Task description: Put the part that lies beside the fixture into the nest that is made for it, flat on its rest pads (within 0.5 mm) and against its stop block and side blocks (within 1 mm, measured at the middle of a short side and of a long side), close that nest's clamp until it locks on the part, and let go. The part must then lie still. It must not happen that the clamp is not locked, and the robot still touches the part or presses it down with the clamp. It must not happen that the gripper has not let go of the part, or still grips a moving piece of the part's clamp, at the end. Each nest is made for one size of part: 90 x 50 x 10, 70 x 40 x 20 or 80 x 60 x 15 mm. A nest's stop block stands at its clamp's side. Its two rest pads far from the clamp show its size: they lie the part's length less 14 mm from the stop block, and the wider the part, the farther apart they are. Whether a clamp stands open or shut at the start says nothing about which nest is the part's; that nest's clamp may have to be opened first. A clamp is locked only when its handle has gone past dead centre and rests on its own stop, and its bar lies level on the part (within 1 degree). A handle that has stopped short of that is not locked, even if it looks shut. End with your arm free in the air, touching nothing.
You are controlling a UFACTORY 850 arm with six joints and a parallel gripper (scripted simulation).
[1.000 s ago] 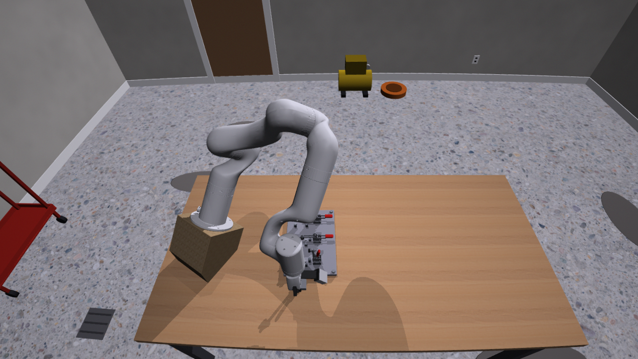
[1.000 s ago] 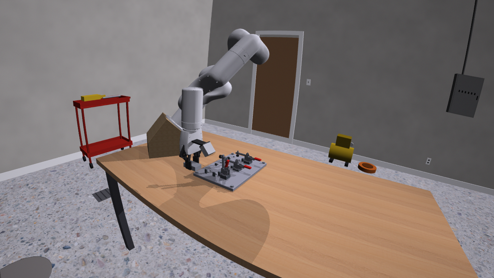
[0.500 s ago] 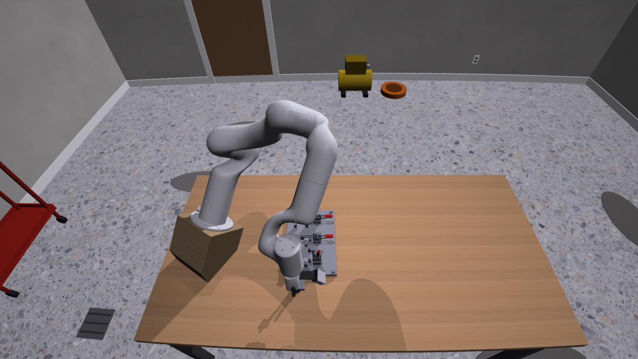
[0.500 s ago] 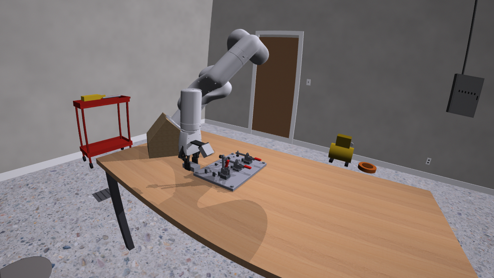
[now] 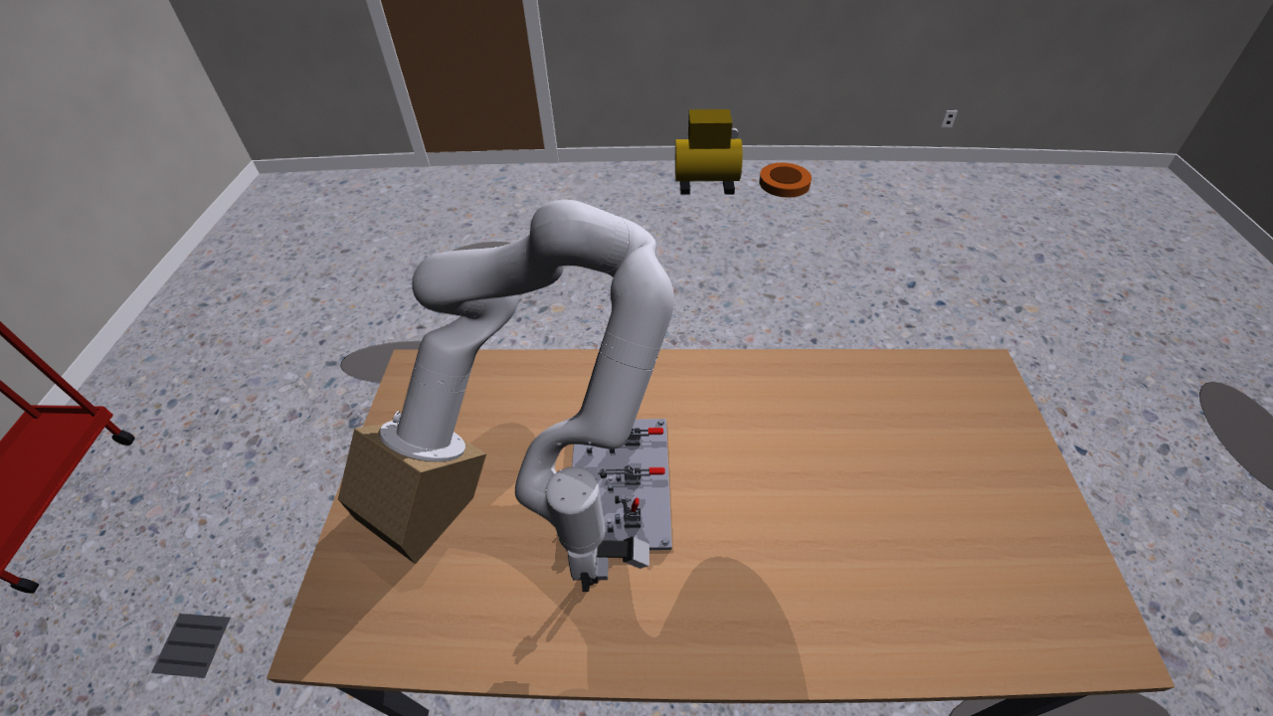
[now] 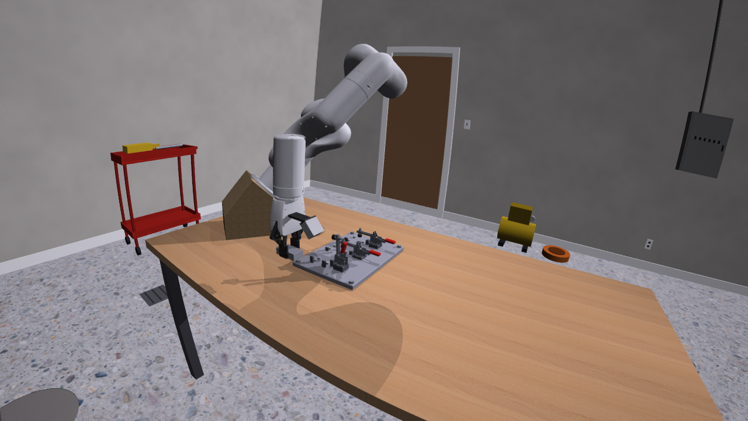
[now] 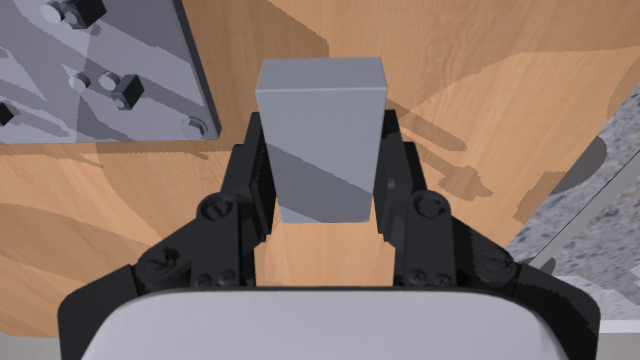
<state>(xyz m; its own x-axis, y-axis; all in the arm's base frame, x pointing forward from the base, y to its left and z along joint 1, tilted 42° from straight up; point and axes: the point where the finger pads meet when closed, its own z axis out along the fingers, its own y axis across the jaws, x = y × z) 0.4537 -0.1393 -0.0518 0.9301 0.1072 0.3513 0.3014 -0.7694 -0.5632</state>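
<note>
My gripper is now 260 mm to the right of the grey fixture plate, 100 mm above it and 30 mm past it. The rest, counted from my hand: grey block part 10 mm below.
</note>
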